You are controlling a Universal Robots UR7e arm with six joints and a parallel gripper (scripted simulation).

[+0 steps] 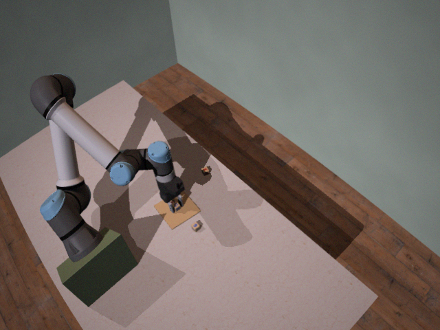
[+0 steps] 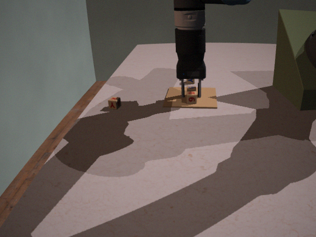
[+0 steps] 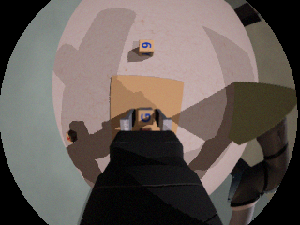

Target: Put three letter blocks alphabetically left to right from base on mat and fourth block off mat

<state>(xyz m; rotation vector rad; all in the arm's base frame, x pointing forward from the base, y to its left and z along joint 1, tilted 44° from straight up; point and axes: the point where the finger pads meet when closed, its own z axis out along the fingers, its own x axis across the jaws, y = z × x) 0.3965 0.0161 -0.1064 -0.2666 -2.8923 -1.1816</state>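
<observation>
Now: hand 2 cm above the tan mat.
</observation>
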